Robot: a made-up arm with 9 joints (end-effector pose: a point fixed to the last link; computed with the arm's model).
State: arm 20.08 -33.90 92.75 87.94 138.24 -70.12 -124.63 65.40 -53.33
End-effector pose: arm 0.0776 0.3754 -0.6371 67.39 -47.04 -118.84
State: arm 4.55 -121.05 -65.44 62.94 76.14 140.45 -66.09 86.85 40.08
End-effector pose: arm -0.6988 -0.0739 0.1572 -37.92 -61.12 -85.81
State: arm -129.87 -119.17 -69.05 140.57 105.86 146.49 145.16 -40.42 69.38
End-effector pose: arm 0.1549 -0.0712 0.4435 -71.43 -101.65 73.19
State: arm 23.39 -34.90 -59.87 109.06 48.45 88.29 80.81 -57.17 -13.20
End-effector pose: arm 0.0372 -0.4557 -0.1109 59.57 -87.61 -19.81
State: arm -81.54 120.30 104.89 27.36 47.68 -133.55 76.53 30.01 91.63
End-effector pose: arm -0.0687 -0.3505 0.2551 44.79 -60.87 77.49
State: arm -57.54 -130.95 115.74 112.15 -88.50 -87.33 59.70 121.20 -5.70
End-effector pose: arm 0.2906 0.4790 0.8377 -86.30 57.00 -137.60
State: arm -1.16 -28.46 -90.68 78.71 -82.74 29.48 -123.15 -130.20 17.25
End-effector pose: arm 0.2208 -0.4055 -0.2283 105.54 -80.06 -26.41
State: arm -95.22 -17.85 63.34 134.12 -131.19 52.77 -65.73 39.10 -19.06
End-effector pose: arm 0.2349 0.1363 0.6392 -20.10 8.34 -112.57
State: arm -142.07 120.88 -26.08 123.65 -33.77 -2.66 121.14 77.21 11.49
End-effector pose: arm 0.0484 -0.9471 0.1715 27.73 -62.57 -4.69
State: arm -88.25 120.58 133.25 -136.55 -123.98 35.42 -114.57 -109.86 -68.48
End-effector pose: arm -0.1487 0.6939 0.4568 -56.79 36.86 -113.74
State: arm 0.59 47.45 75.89 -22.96 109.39 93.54 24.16 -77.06 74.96
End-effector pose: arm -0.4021 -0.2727 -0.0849 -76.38 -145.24 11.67
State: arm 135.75 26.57 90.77 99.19 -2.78 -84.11 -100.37 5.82 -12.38
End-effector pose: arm -0.2047 -0.7517 0.6964 -9.08 -7.60 10.54
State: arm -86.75 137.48 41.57 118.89 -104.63 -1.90 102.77 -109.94 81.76
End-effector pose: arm -0.4248 -0.5307 -0.3552 68.43 -136.25 -50.02
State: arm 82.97 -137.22 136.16 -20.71 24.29 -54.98 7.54 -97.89 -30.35
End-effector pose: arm 0.1769 -0.0424 -0.7877 95.49 -72.43 -23.93
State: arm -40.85 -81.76 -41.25 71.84 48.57 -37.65 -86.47 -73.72 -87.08
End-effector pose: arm -0.6378 -0.3338 0.2245 -49.01 -23.95 -8.36
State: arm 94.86 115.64 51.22 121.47 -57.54 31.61 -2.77 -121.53 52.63
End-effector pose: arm 0.4756 -0.2660 0.2735 -35.62 78.34 49.22
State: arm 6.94 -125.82 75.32 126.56 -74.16 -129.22 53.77 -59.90 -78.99
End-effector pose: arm 0.5829 0.2514 0.7158 20.05 29.41 -156.01
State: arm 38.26 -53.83 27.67 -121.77 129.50 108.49 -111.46 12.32 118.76
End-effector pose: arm -0.3337 -0.2063 0.1242 -7.86 -23.83 84.27
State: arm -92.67 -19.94 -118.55 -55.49 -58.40 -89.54 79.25 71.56 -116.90
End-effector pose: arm -0.0686 -0.1939 0.3959 -86.22 -18.89 116.47
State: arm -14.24 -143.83 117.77 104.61 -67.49 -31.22 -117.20 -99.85 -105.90
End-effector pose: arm -0.3450 -0.0125 0.5690 -113.67 -38.06 39.10
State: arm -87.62 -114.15 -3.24 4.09 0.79 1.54 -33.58 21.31 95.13
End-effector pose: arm 0.3935 -0.3458 0.0504 -126.27 86.43 31.86
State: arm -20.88 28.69 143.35 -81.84 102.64 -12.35 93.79 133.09 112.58
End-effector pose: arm -0.2204 0.0551 -0.0519 -49.89 9.17 90.50
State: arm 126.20 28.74 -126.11 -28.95 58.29 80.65 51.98 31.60 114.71
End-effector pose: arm -0.0675 -0.0841 0.1629 90.68 14.91 -82.07
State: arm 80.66 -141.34 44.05 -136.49 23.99 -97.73 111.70 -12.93 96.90
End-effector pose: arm 0.3451 -0.5463 -0.3077 68.85 50.43 19.88
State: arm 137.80 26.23 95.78 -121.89 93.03 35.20 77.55 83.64 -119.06
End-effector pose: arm 0.0754 -0.2580 1.0439 -56.30 49.05 35.52
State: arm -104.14 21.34 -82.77 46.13 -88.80 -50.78 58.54 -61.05 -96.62
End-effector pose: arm -0.3153 -0.7719 0.1301 77.62 41.67 13.68
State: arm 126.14 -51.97 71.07 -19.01 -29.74 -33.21 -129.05 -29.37 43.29
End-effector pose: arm -0.1178 -0.3347 0.6772 -67.13 38.38 -16.62
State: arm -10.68 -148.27 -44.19 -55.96 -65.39 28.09 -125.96 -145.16 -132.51
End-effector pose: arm 0.4109 -0.8495 -0.0159 -46.26 -127.33 75.03
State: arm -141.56 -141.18 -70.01 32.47 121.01 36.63 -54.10 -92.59 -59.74
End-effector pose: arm 0.6752 -0.5108 -0.0871 29.92 79.01 73.76
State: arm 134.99 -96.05 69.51 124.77 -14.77 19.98 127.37 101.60 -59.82
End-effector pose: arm -0.0928 -0.1520 -0.6826 98.66 -74.45 -2.45
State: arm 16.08 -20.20 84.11 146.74 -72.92 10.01 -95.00 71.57 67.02
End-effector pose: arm 0.4346 -0.2102 -0.3613 107.06 -57.86 39.11
